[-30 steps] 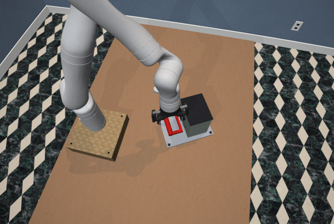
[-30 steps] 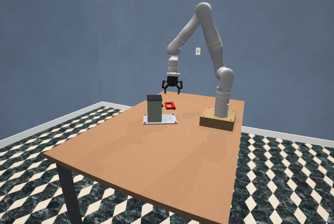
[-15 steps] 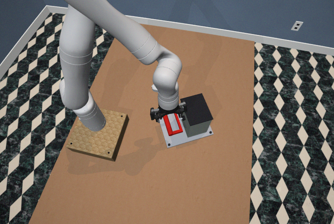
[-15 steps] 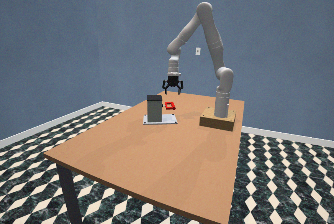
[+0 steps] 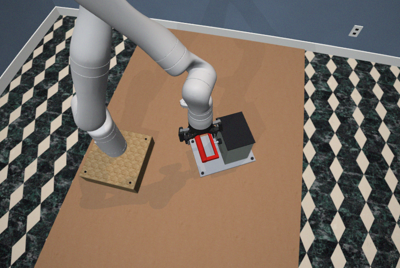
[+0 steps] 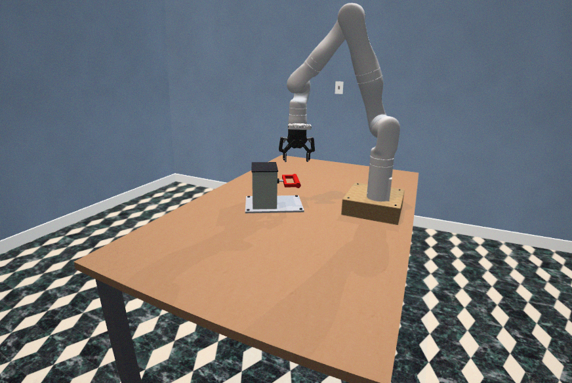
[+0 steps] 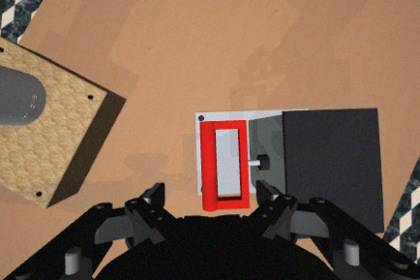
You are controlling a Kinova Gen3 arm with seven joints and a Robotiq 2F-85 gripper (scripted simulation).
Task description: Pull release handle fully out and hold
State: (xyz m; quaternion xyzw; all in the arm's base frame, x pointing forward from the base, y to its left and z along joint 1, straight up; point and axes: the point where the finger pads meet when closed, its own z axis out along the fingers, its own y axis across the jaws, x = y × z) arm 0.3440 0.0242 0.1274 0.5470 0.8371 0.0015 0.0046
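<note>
The light grey baseplate is 80 mm ahead of my hand, 50 mm to the left of it and 190 mm below it.
</note>
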